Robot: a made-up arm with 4 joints.
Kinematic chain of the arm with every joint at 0, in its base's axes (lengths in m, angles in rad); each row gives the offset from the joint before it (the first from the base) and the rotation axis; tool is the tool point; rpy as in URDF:
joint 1: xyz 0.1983 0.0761 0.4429 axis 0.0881 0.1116 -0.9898
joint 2: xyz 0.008 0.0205 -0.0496 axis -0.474 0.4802 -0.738
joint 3: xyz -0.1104 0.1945 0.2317 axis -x
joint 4: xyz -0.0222 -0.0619 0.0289 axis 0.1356 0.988 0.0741
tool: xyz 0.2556 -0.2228 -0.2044 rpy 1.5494 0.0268 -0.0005
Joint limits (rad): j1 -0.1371..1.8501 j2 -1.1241..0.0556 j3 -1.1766..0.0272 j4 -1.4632..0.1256
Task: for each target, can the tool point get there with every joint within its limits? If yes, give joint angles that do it. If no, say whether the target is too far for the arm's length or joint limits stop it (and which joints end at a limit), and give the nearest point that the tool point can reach.
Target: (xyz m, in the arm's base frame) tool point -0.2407 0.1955 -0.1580
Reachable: no: joint limits stop it (at a limit: joint 1, joint 3, joint 4) | nearest point 0.0345 0.0105 0.4090 | short by 0.657 m
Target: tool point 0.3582 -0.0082 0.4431
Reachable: yes | joints 0.7597 -0.5092 -0.6776 -0.4802
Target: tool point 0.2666 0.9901 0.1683
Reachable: no: too far | nearest point 0.2279 0.4028 0.3188 | short by 0.608 m
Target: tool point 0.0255 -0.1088 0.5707
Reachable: yes | joints 1.5523 -0.9350 -0.5964 -1.2441
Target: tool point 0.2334 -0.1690 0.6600
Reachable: yes | joints 0.4495 -0.7861 -0.3831 -1.2115
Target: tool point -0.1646 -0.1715 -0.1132
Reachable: no: joint limits stop it (at a limit: joint 1, joint 2, joint 3) | nearest point 0.1525 -0.0715 0.3339 | short by 0.557 m
